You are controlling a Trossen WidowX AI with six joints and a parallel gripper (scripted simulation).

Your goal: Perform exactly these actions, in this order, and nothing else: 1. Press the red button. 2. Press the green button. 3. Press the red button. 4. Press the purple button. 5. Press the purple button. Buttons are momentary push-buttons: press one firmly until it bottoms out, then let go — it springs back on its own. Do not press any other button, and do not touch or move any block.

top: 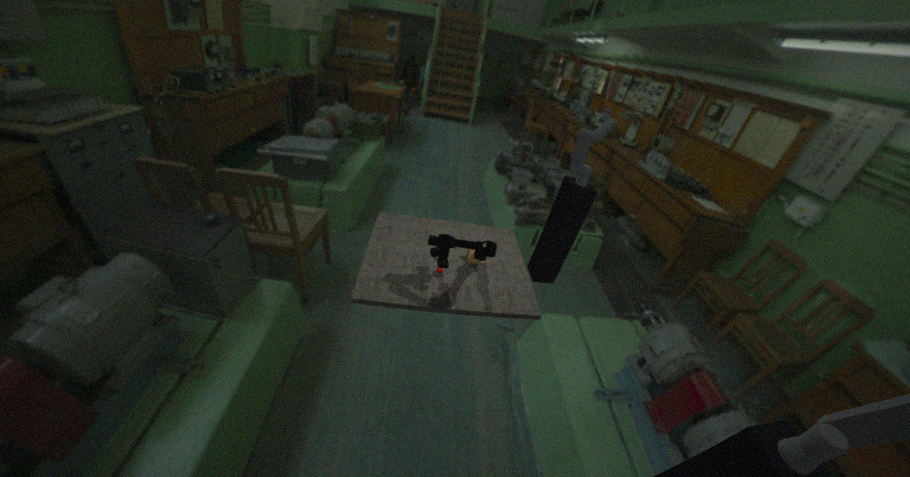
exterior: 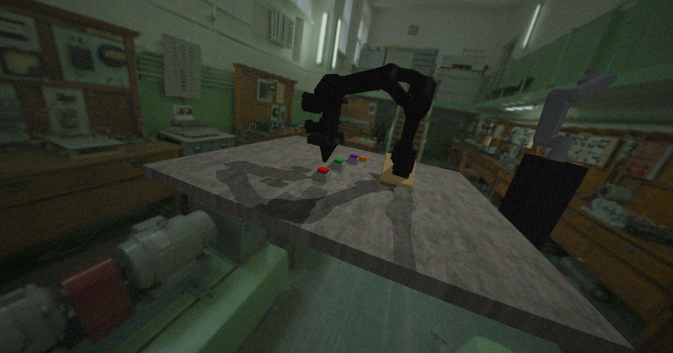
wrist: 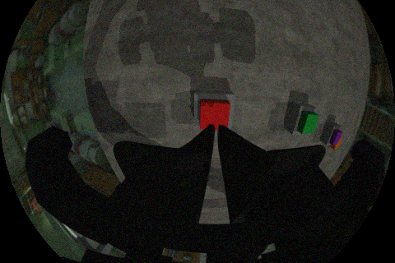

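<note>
Now: gripper tip 3 cm above the red button. Round my gripper tip: green button 15 cm to the right, 3 cm below; orange block 7 cm behind, 37 cm to the right, 5 cm below; purple button 4 cm behind, 30 cm to the right, 3 cm below.
</note>
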